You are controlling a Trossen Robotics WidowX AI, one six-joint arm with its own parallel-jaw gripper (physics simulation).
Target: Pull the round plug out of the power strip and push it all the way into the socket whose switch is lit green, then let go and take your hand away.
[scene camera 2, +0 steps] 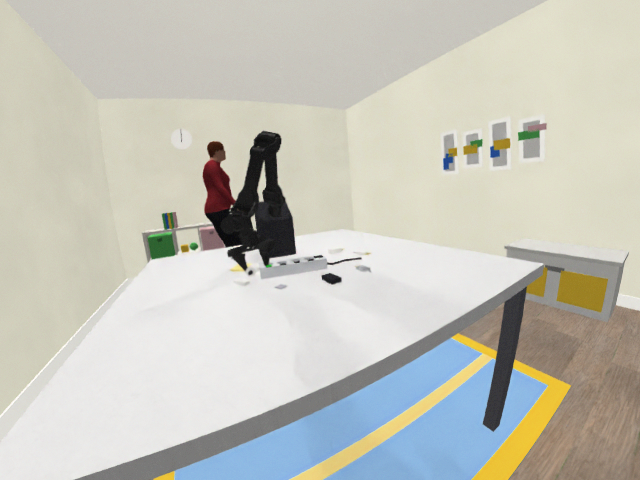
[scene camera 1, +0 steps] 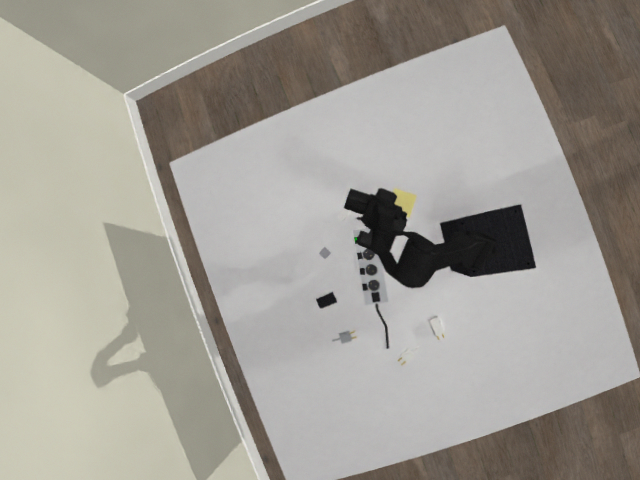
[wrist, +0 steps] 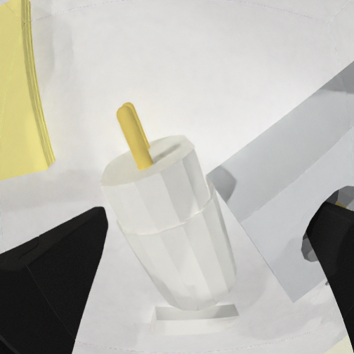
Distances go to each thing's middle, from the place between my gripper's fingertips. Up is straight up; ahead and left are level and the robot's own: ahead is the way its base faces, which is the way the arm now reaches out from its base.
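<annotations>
I find the white round plug (wrist: 168,211) here, 10 mm to the right of my hand.
</annotations>
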